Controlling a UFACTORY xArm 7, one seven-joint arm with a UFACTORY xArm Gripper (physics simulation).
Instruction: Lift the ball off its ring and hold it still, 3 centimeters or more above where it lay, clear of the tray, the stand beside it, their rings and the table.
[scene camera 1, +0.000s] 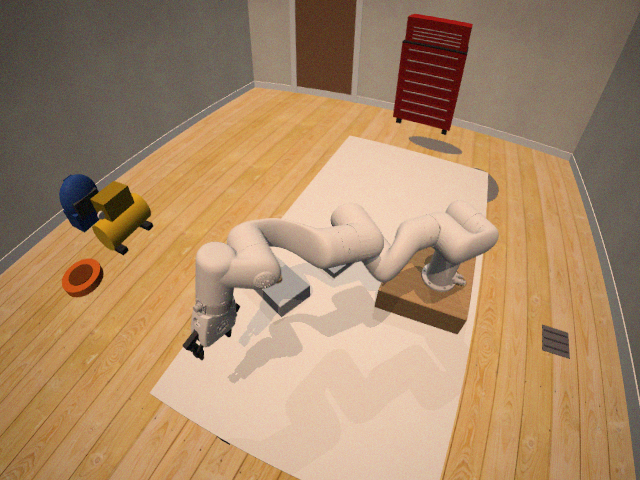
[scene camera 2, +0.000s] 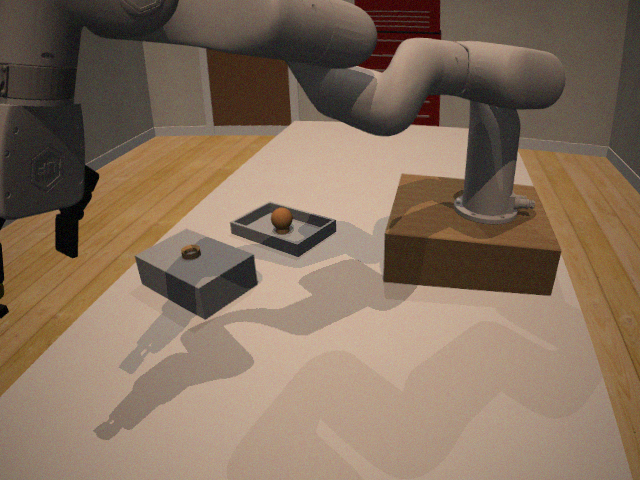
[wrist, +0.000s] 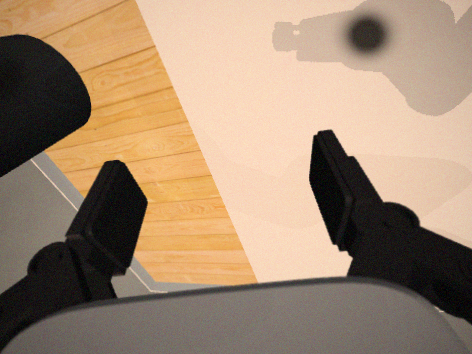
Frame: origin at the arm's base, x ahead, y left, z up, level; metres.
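Where they show: gripper, fingertip midpoint: (scene camera 1: 212, 344) (scene camera 2: 31, 265) (wrist: 221, 168); arm's base, origin of the base link: (scene camera 1: 438, 277) (scene camera 2: 485, 210).
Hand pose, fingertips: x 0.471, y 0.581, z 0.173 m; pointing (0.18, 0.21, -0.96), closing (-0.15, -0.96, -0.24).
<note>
Things, the pixels of their top centre, and the offset from my fingertips. "spot": a spot on its surface instead. Level surfaces: height alone.
- orange-brown ball, middle of its top: (scene camera 2: 281, 208) 0.052 m back, 0.603 m right, 0.210 m down
- shallow grey tray, middle of its top: (scene camera 2: 282, 220) 0.052 m back, 0.603 m right, 0.239 m down
- empty brown ring, surface spot: (scene camera 2: 190, 255) spot: 0.037 m ahead, 0.359 m right, 0.195 m down
- white table top, its level: 0.267 m down
The orange-brown ball (scene camera 2: 281, 218) rests on its small ring (scene camera 2: 282, 230) inside the shallow grey tray (scene camera 2: 263, 244) in scene camera 2. Only a corner of the tray (scene camera 1: 336, 272) shows in scene camera 1, and the arm hides the ball there. The grey block stand (scene camera 2: 178, 287) (scene camera 1: 287, 292) bears an empty brown ring (scene camera 2: 190, 255). My gripper (scene camera 1: 214, 345) (scene camera 2: 34, 283) (wrist: 221, 168) is open and empty. It hangs in the air near the table's long edge, beyond the stand from the tray, away from the ball. Ball, tray and stand do not show in the wrist view.
The white table top (scene camera 1: 206, 395) (scene camera 2: 361, 439) (wrist: 240, 100) carries arm shadows. The arm's wooden base block (scene camera 1: 418, 310) (scene camera 2: 465, 263) stands to the right of the tray. The arm's links pass above the tray and stand. A red cabinet (scene camera 1: 431, 77) stands at the back.
</note>
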